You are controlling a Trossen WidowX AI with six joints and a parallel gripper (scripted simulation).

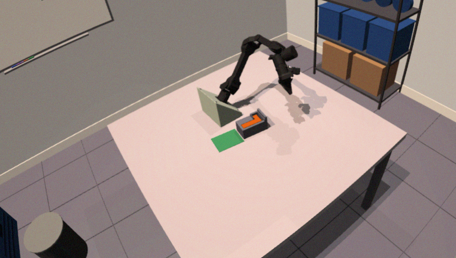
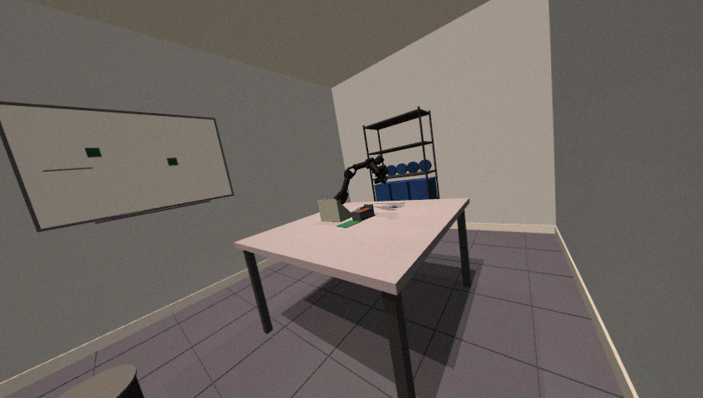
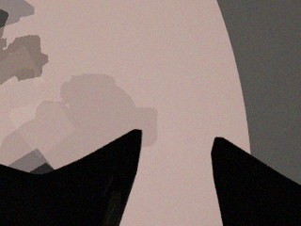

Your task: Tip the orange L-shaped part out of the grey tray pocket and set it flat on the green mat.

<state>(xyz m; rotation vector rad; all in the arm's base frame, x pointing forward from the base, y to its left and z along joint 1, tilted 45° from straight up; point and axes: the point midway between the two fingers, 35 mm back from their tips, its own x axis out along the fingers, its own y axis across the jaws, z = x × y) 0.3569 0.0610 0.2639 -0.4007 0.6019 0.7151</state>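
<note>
My gripper tip is 190 mm above the orange L-shaped part, 160 mm to the left of it and 130 mm past it. Round my gripper tip: green mat (330 mm to the right, 250 mm below, 140 mm behind).
</note>
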